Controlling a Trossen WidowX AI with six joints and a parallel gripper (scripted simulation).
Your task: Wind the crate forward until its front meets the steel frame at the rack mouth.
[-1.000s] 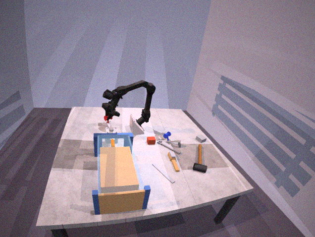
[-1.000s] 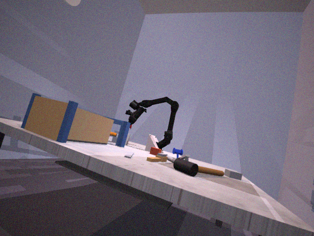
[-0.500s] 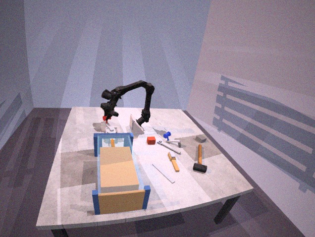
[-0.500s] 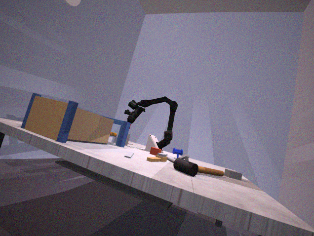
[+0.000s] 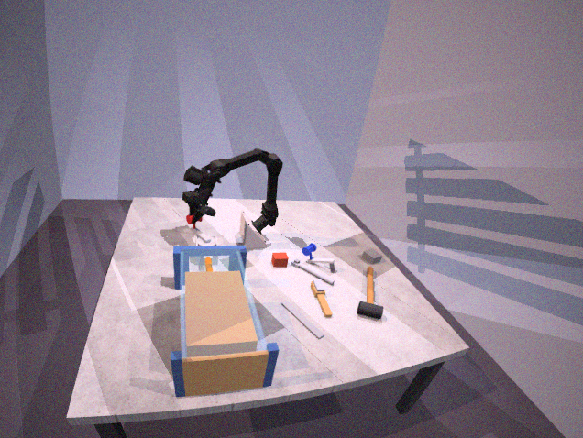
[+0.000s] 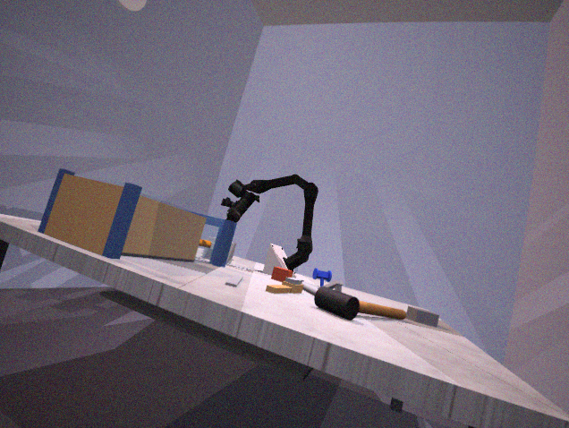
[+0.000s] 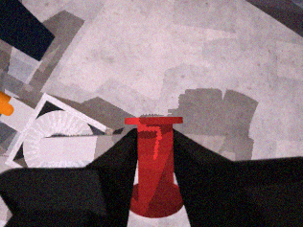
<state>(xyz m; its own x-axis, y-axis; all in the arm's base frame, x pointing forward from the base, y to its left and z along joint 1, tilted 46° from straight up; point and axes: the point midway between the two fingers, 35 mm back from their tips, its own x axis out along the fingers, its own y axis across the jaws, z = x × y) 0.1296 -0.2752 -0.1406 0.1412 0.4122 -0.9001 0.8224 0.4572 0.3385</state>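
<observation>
Right now my gripper tip is 40 mm to the right of the winch handle, 30 mm above it and 20 mm short of it. Also, from my gripper tip: red winch handle grip (10 mm to the left, 10 mm behind); then pale winch body (100 mm below, 60 mm to the left, 60 mm ahead); then clear-panelled cubby (480 mm ahead, 110 mm to the left, 20 mm below).
</observation>
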